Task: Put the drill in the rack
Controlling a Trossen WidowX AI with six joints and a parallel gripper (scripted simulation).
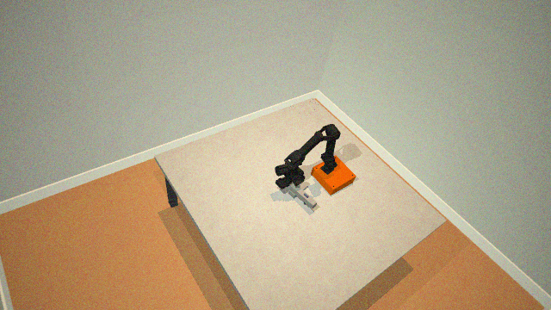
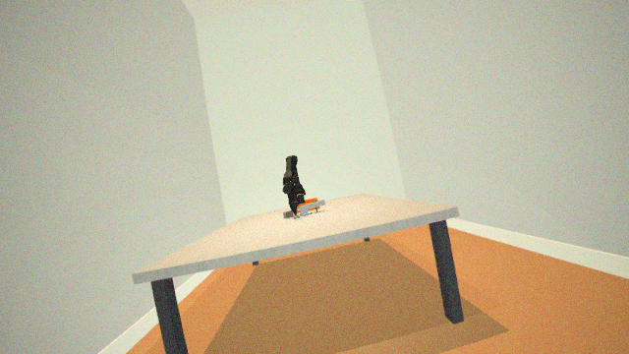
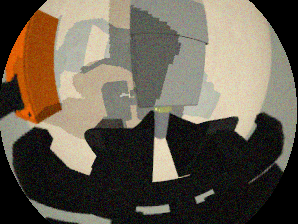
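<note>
Right now my gripper tip is 5 cm to the right of the yellow-green drill and 4 cm below it. Also, from my gripper tip: rack (8 cm behind, 5 cm to the right).
</note>
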